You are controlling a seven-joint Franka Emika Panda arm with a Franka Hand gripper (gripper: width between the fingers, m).
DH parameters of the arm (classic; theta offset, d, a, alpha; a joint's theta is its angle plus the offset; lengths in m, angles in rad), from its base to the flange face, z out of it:
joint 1: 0 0.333 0 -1.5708
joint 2: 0 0 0 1.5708
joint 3: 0 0.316 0.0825 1.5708
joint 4: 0 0 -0.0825 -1.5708
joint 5: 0 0.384 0 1.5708
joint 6: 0 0 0.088 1.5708
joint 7: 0 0.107 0 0
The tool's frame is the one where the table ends.
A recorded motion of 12 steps. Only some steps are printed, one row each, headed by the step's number.
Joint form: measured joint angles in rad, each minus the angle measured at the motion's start. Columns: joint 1, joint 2, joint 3, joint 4, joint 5, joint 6, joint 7.
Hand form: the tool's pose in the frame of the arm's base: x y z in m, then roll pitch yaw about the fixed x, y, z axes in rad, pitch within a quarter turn. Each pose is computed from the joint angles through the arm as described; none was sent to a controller.
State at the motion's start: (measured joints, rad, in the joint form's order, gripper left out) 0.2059 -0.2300 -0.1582 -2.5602 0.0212 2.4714 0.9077
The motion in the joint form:
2: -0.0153 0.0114 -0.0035 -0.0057 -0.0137 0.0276 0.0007
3: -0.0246 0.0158 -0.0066 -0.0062 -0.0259 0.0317 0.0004
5: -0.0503 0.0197 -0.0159 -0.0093 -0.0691 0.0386 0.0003
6: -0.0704 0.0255 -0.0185 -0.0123 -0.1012 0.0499 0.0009
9: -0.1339 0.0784 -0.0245 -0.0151 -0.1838 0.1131 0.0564
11: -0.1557 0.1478 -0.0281 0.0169 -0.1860 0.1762 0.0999
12: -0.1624 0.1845 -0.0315 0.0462 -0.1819 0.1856 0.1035
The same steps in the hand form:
2: 0.4468 0.0138 0.3554 -2.9994 -0.0594 -0.8882
3: 0.4472 0.0084 0.3536 -3.0051 -0.0660 -0.8914
5: 0.4470 -0.0069 0.3511 -3.0228 -0.0891 -0.8942
6: 0.4470 -0.0166 0.3484 -3.0347 -0.1083 -0.8931
9: 0.4500 -0.0461 0.3301 -3.0591 -0.1534 -0.9501
11: 0.4643 -0.0586 0.3185 -3.0357 -0.1707 -1.0157
12: 0.4737 -0.0650 0.3144 -3.0351 -0.1741 -1.0321

